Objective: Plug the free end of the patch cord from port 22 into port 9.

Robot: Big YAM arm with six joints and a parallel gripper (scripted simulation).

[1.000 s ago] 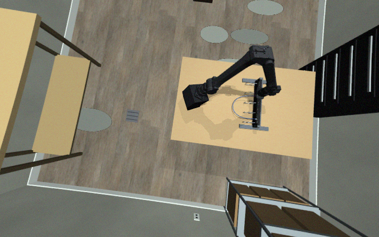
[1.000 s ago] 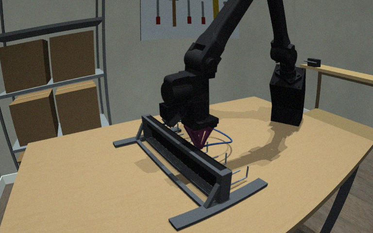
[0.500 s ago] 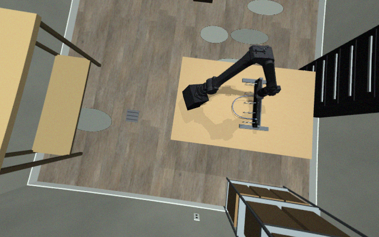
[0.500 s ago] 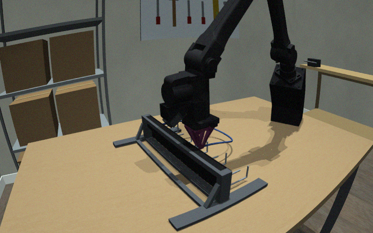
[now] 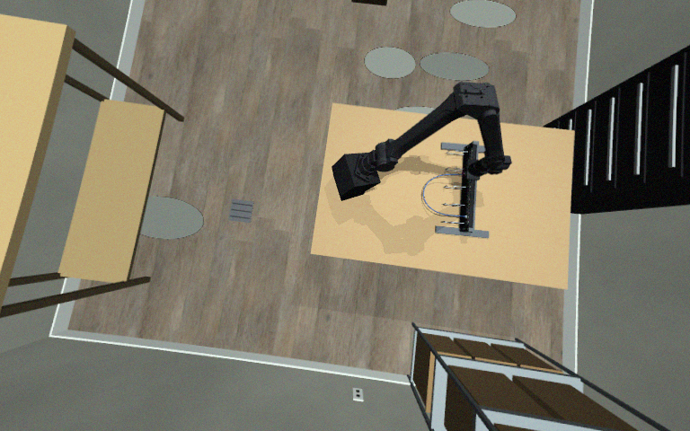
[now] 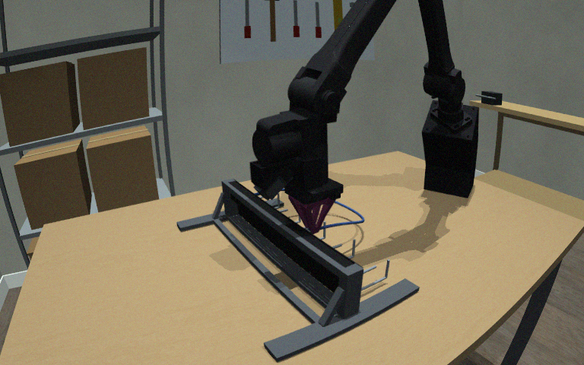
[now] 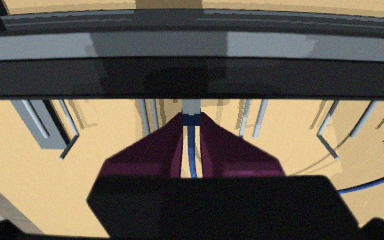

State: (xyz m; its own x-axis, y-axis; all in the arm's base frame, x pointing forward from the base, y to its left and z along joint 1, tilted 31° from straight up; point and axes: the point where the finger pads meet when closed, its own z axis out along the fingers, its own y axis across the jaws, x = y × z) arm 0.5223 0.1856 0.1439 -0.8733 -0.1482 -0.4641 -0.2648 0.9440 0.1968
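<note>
The grey plug is 20 mm ahead of my hand and 10 mm to the left of it.
</note>
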